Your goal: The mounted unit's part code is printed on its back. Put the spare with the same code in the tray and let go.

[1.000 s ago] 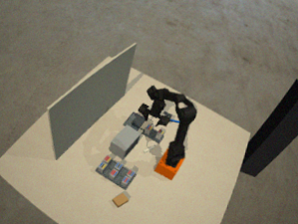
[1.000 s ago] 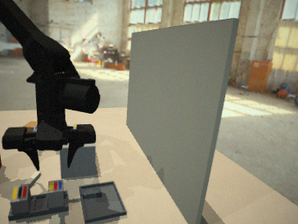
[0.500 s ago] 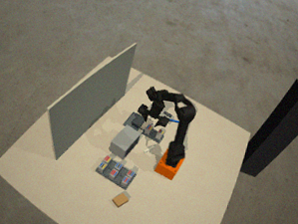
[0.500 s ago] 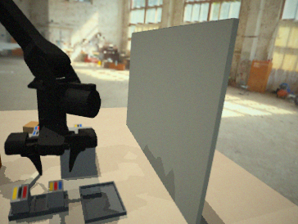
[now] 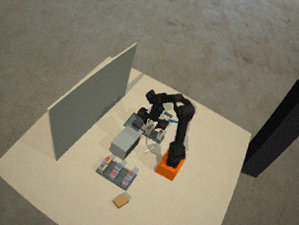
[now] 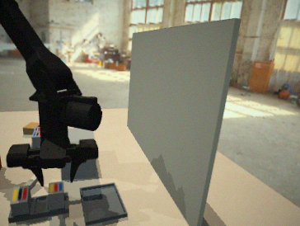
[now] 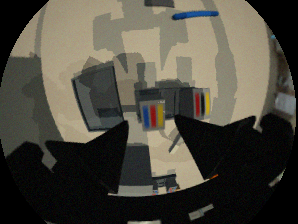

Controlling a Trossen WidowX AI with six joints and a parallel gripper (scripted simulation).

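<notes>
Right now the dark tray is 10 cm ahead of my gripper tip, 6 cm below it and 4 cm to the right of it. Also, from my gripper tip: grey mounted unit (18 cm to the left, 9 cm ahead, 1 cm below); tall grey panel (33 cm ahead, 16 cm above, 12 cm to the left); blue marker pen (18 cm to the right, 16 cm behind, 6 cm below).
</notes>
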